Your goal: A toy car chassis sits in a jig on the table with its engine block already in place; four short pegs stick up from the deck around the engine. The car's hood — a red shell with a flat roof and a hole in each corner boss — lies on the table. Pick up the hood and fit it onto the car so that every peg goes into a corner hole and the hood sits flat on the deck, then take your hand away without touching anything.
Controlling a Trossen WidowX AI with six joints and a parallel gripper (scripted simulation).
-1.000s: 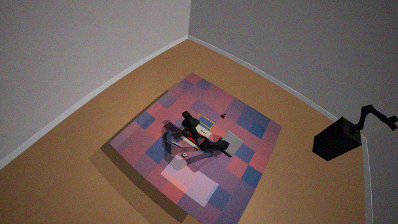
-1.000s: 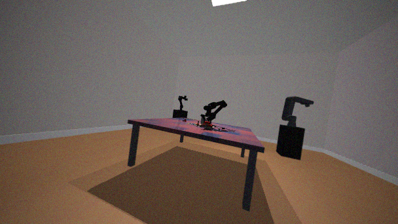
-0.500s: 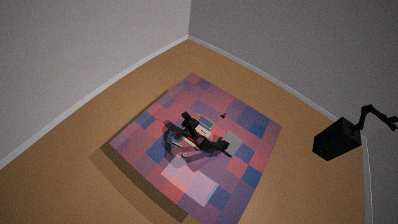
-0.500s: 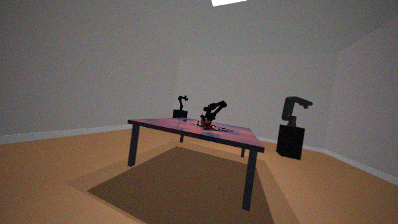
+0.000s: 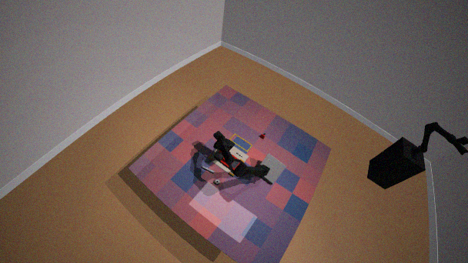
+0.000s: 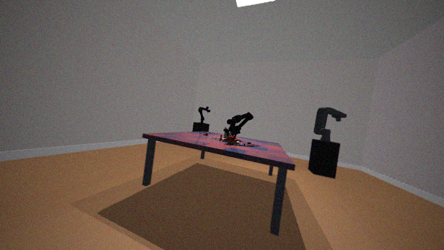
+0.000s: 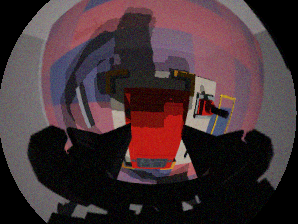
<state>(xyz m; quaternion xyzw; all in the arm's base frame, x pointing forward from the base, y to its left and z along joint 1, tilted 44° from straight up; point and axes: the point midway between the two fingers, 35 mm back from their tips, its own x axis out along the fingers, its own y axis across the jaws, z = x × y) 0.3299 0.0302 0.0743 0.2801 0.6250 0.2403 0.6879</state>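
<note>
The red hood lies 10 mm above my gripper tip. The rest, counted from my gripper tip: thin grey stick: 20 mm ahead, 160 mm to the left, 30 mm below.
</note>
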